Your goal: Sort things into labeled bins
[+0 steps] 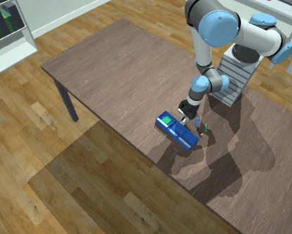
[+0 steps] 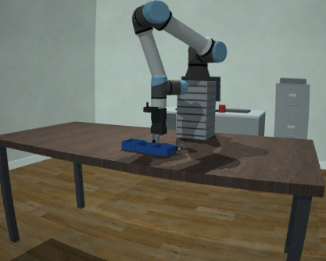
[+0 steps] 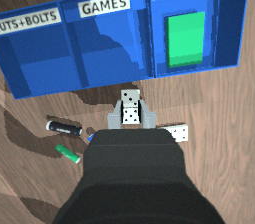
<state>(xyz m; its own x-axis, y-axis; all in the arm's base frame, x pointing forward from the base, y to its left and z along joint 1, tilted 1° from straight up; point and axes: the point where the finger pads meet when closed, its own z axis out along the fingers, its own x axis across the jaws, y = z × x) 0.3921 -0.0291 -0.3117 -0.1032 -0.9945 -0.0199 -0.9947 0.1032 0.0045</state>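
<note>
Right now the blue three-part bin is 8 cm ahead of my hand and 1 cm to the left of it. From my hand the other things lie so: blue cylinder: 6 cm behind, 5 cm to the left, 1 cm below; then black cylinder: 2 cm behind, 11 cm to the left, 1 cm below; then green block: 7 cm ahead, 7 cm to the right, 1 cm below.
</note>
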